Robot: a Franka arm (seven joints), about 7 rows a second.
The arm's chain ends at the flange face. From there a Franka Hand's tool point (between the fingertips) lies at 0.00 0.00 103.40 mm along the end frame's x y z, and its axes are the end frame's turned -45 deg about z.
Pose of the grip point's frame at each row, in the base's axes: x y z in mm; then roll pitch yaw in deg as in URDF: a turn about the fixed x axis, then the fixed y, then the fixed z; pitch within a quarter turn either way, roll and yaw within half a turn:
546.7, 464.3, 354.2, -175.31, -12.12, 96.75
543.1, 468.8, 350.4, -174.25, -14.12, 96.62
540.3, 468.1, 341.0, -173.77, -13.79, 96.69
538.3, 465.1, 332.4, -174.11, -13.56, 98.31
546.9, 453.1, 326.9, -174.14, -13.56, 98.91
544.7, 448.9, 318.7, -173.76, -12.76, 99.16
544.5, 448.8, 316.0, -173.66, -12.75, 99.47
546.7, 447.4, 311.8, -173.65, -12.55, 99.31
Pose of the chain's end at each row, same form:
557.6, 443.8, 455.0, -168.12, -5.28, 51.70
556.3, 445.1, 450.2, -165.97, -5.96, 51.60
554.3, 445.1, 440.8, -165.87, -5.40, 51.77
552.3, 442.8, 432.4, -166.27, -5.47, 53.35
561.1, 430.9, 426.9, -166.29, -5.49, 53.95
559.4, 428.3, 418.9, -166.59, -4.66, 54.31
559.5, 428.3, 416.2, -166.53, -4.58, 54.64
561.6, 427.2, 412.1, -166.66, -4.43, 54.49

